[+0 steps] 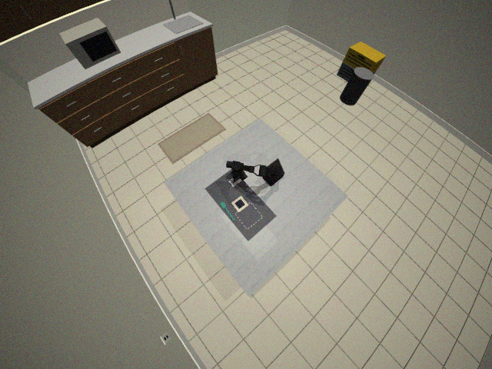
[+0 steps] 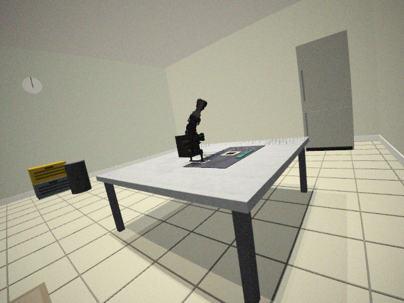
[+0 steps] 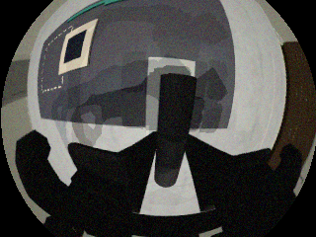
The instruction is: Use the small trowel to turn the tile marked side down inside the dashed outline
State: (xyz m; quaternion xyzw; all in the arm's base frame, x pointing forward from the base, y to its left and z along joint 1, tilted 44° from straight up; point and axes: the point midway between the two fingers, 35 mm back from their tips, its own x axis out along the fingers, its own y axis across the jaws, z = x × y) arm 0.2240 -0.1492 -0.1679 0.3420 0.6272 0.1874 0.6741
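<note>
The trowel lies 20 mm behind my gripper tip and 30 mm below it. Also, from my gripper tip: teal strip: 310 mm ahead, 130 mm to the left, 60 mm below; tile: 190 mm ahead, 190 mm to the left, 60 mm below.
</note>
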